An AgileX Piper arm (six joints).
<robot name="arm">
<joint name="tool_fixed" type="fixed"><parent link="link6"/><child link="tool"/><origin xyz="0 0 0" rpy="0 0 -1.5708"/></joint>
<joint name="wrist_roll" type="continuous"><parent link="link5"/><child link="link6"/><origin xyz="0 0.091 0" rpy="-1.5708 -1.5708 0"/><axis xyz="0 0 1"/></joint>
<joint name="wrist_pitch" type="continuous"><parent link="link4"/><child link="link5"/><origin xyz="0 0 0" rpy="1.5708 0 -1.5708"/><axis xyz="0 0 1"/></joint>
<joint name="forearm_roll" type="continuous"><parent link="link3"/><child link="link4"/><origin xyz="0.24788 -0.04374 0" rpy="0.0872 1.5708 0"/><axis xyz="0 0 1"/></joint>
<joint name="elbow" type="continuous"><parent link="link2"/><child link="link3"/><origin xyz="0.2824 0.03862 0" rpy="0 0 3.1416"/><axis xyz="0 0 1"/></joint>
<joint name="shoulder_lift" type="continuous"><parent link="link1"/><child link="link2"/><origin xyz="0 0 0" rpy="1.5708 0 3.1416"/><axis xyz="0 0 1"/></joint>
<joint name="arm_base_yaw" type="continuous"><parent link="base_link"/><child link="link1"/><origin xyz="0 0 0.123" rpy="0 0 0"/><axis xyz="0 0 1"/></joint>
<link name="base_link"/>
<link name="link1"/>
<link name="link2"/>
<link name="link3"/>
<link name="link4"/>
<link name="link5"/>
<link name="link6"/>
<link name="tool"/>
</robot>
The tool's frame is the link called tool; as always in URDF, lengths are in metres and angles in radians. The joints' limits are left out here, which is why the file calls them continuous.
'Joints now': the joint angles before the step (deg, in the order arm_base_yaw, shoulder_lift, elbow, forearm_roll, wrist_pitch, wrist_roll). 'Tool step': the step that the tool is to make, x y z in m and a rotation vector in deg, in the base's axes. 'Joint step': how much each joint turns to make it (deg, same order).
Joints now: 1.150 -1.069 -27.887 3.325 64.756 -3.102
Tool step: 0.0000 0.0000 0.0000 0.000 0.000 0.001
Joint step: 0.001 0.000 0.000 0.000 0.000 0.000
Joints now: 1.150 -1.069 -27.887 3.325 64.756 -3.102
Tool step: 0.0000 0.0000 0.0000 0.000 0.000 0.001
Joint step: 0.001 0.000 0.000 0.000 0.000 0.000
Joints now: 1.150 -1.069 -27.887 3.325 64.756 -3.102
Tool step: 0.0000 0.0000 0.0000 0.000 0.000 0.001
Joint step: 0.001 0.000 0.000 0.000 0.000 0.000
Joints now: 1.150 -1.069 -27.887 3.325 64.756 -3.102
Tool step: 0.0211 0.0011 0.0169 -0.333 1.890 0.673
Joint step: -0.013 8.232 -2.401 0.608 -3.880 -1.110
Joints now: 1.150 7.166 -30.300 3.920 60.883 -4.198
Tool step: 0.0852 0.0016 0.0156 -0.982 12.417 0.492
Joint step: 0.021 26.663 -5.638 0.289 -8.522 -1.528
